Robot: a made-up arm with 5 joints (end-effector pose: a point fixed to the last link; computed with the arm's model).
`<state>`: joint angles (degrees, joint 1 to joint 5).
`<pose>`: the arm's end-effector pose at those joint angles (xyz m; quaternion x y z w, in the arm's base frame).
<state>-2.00 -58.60 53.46 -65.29 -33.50</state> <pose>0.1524 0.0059 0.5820 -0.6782 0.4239 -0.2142 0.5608</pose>
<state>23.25 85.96 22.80 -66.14 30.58</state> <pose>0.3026 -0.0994 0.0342 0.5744 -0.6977 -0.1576 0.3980</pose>
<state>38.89 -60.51 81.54 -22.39 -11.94</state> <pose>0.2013 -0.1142 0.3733 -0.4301 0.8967 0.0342 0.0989</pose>
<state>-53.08 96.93 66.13 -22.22 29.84</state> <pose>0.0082 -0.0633 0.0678 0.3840 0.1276 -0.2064 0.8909</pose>
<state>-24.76 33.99 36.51 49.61 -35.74</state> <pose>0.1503 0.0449 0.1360 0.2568 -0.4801 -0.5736 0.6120</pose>
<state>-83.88 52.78 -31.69 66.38 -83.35</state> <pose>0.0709 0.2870 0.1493 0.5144 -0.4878 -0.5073 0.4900</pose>
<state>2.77 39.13 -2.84 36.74 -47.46</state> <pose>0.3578 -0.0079 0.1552 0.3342 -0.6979 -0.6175 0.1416</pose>
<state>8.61 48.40 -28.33 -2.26 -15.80</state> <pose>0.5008 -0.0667 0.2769 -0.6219 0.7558 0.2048 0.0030</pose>
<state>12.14 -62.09 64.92 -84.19 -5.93</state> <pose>0.1038 -0.0099 0.5651 -0.5021 0.5680 -0.4817 0.4396</pose>
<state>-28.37 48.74 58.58 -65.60 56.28</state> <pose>0.2820 0.1343 0.1475 0.7937 -0.2779 0.2176 0.4954</pose>
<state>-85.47 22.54 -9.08 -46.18 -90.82</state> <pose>0.0681 0.3954 0.4679 -0.6810 -0.1738 0.6750 0.2246</pose>
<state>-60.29 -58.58 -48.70 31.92 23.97</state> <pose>-0.0073 -0.1141 0.7117 -0.7158 0.3212 -0.3121 0.5358</pose>
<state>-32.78 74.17 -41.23 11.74 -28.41</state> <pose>0.4028 0.2223 0.1072 0.7425 -0.5112 -0.3757 0.2148</pose>
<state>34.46 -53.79 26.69 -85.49 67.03</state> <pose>0.0177 0.0505 0.6293 0.1909 0.6234 -0.7565 0.0521</pose>
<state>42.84 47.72 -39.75 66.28 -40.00</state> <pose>0.3081 -0.2240 0.1991 -0.1105 0.7693 0.6289 0.0231</pose>
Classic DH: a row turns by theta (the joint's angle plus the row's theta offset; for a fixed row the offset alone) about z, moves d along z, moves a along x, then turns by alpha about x. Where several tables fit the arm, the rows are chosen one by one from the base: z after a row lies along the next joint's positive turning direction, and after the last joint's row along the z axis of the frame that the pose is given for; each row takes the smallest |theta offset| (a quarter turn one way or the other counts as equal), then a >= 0, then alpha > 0; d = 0 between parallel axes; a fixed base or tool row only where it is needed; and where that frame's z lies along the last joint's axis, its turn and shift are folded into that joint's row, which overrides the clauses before.
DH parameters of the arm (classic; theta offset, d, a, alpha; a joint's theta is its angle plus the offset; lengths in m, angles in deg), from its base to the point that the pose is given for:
base (fixed): 0.57 0 0.0605 180
joint 1: 0.57 -0.2947 0.0069 90
joint 2: -74.64 0 0.168 0
joint 3: 73.16 0 0.1428 0
joint 4: -88.52 0.0253 0.0075 90
joint 5: -90 -0.1594 0.0264 90
tool (fixed): 0 -0.0021 0 0

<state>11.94 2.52 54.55 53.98 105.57</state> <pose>0.1773 0.0111 0.1764 0.7256 0.1475 -0.1034 0.6641</pose>
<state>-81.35 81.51 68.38 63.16 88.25</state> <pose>0.0192 -0.0943 0.2583 -0.1533 0.6810 -0.2494 0.6713</pose>
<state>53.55 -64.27 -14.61 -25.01 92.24</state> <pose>-0.0158 0.1517 0.6925 -0.4055 -0.5833 0.6574 0.2513</pose>
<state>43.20 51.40 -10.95 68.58 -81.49</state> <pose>0.2217 -0.1243 0.1265 0.3131 0.6147 0.7166 0.1027</pose>
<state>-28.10 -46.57 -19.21 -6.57 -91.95</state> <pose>0.0857 0.0414 0.7162 -0.6994 -0.0755 0.2868 0.6503</pose>
